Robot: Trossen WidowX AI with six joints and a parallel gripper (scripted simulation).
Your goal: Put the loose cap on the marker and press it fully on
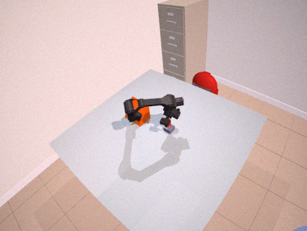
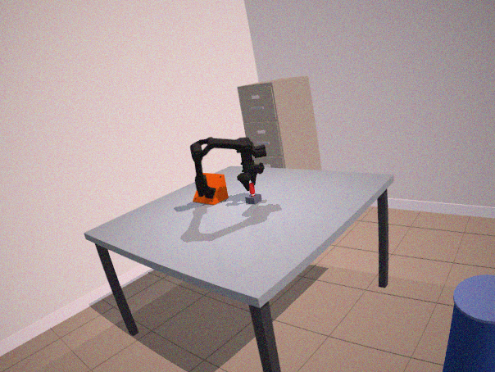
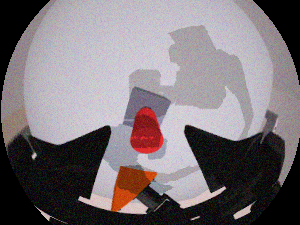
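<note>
The red cap lies right at my gripper tip.
</note>
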